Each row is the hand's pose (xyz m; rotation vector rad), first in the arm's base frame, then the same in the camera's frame.
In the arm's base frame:
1: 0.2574 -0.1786 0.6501 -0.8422 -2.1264 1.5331
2: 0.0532 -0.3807 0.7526 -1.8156 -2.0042 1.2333
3: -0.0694 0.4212 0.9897 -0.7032 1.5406 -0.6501
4: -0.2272 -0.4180 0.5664 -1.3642 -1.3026 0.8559
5: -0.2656 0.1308 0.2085 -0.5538 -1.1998 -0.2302
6: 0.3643 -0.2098 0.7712 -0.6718 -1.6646 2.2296
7: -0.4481 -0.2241 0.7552 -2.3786 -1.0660 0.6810
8: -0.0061 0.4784 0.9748 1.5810 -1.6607 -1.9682
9: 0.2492 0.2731 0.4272 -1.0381 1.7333 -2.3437
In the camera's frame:
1: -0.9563 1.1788 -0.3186 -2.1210 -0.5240 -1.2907
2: -0.9098 1.4798 -0.3350 -2.0305 0.4261 -1.3306
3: -1.0541 1.1698 0.4379 2.2737 0.6424 -1.0498
4: -0.5919 1.5853 -0.2847 -1.1825 0.0230 -2.0023
5: -0.3007 1.0936 0.0382 0.3881 0.4850 2.9621
6: -1.1161 1.1911 -0.3557 -1.8061 -0.6973 -0.7226
7: -0.6182 1.6914 0.0471 -1.1703 1.0721 -1.5686
8: -1.0819 1.0881 0.4446 0.1312 0.5596 0.3778
9: -0.7881 0.7944 -0.0398 -1.9024 -1.8357 0.1585

